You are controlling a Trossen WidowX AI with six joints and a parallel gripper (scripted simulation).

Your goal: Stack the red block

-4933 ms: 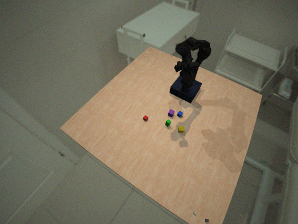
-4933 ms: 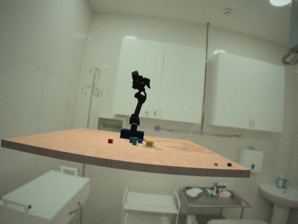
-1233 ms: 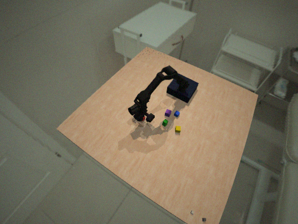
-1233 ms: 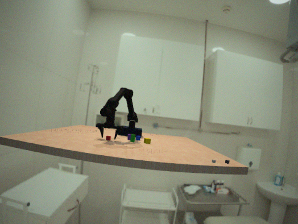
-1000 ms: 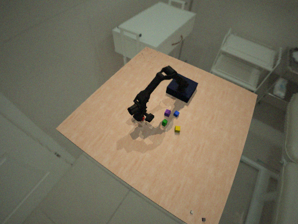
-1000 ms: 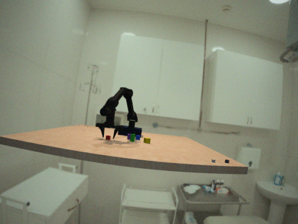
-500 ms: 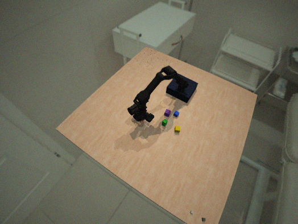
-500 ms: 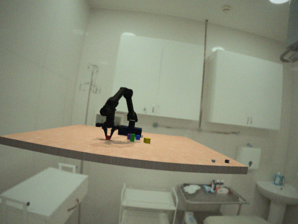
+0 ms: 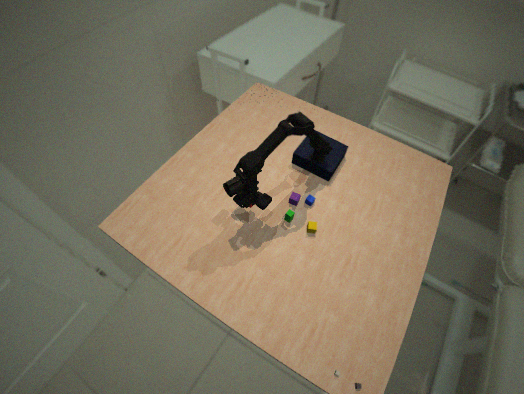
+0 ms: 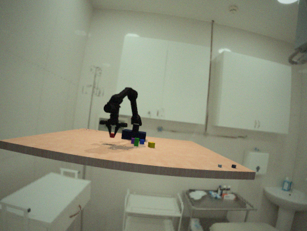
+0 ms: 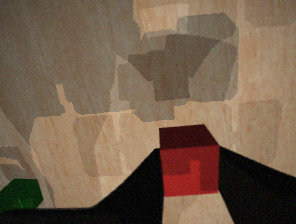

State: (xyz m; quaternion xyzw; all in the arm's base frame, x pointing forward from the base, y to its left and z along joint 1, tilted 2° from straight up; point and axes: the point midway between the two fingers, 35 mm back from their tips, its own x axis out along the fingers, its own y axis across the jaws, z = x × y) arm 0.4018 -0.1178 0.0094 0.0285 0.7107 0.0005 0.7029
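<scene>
My gripper tip is now 150 mm past the purple block, 140 mm to the right of it and 30 mm above it. Round my gripper tip: red block (right at my gripper tip); blue block (200 mm to the left, 190 mm behind, 40 mm below); yellow block (270 mm to the left, 70 mm behind, 40 mm below).
</scene>
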